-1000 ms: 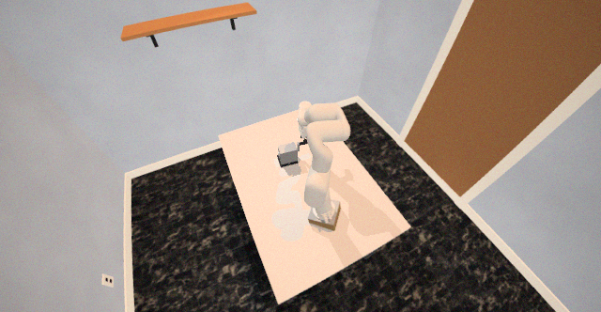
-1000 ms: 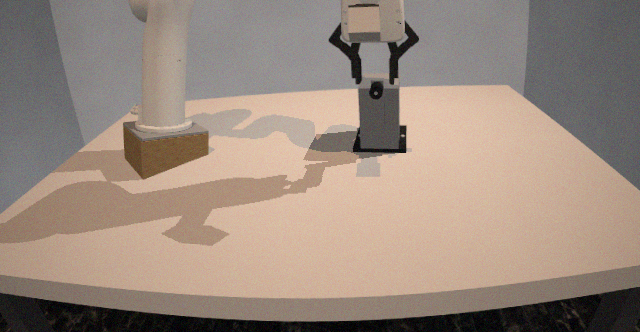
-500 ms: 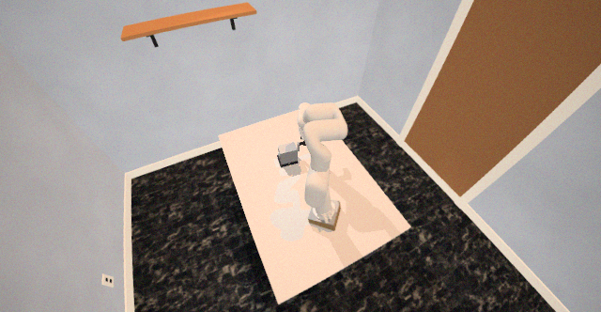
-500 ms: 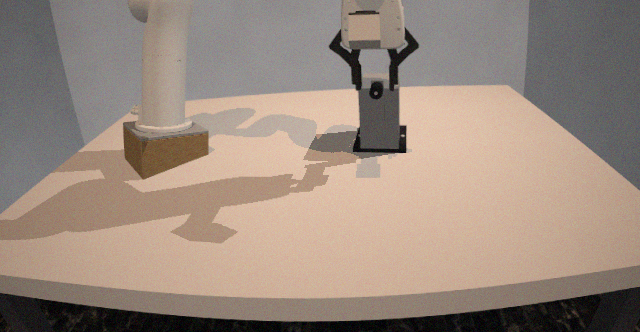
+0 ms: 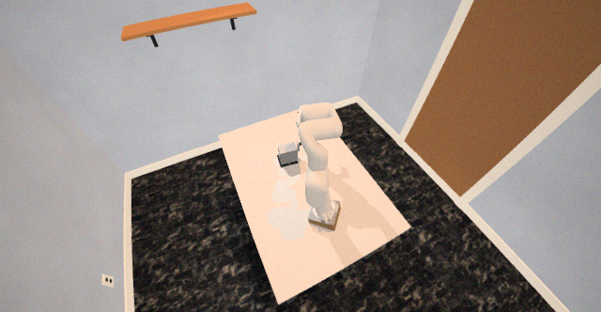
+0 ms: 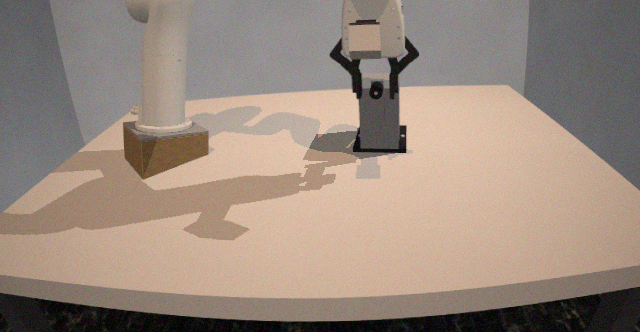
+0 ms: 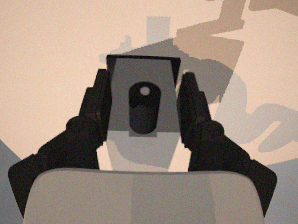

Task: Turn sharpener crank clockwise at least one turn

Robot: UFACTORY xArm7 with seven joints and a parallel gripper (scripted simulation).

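My gripper is now 20 mm to the right of the black crank knob and 10 mm above it.
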